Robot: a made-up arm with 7 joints.
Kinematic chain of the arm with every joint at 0, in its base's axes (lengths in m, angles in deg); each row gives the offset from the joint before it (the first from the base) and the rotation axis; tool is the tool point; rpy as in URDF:
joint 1: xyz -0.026 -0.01 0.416 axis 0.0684 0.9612 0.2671
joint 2: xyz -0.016 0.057 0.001 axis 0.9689 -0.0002 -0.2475
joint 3: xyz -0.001 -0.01 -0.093 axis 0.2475 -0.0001 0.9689
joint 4: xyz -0.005 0.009 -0.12 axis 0.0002 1 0
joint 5: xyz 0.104 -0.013 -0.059 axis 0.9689 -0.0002 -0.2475
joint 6: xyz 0.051 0.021 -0.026 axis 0.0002 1 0
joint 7: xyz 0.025 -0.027 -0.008 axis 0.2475 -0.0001 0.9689
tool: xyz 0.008 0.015 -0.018 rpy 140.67 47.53 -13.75
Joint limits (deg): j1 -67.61..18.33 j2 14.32..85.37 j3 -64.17..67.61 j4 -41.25..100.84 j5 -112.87..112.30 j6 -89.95..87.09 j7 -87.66..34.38
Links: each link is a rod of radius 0.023 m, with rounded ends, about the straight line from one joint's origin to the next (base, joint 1, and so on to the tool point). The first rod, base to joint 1, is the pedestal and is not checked.
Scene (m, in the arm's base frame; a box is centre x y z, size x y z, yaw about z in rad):
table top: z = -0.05
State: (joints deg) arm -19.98 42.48 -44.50 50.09 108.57 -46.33 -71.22
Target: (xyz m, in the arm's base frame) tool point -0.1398 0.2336 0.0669
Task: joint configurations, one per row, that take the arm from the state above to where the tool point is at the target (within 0.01 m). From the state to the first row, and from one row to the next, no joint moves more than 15 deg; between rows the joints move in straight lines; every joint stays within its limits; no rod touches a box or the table.
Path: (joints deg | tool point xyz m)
1: -8.21 45.15 -48.08 45.24 107.65 -50.45 -70.64 | 0.0350 0.2336 0.0402
2: 3.57 47.82 -51.65 40.39 106.72 -54.58 -70.07 | -0.0532 0.2363 0.0443
3: 15.34 50.49 -55.23 35.54 105.80 -58.70 -69.49 | -0.1398 0.2336 0.0669

